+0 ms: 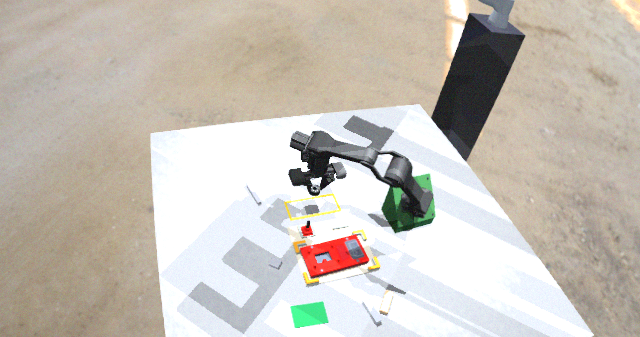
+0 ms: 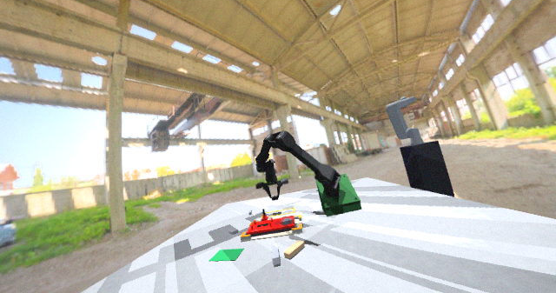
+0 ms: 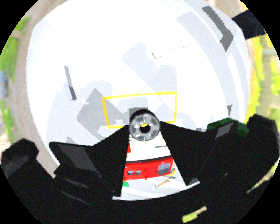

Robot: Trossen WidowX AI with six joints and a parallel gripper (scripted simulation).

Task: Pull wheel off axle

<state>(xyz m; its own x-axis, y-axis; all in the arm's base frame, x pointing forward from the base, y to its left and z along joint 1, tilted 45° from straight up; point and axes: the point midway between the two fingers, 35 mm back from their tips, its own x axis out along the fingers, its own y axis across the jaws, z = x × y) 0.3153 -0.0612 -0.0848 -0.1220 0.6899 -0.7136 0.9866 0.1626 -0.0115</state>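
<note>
Now: gripper tip right at the wheel. The rest, counted from my gripper tip: tan block (14 cm behind, 41 cm to the left, 8 cm below); then upright axle (4 cm ahead, 11 cm to the left, 5 cm below).
</note>
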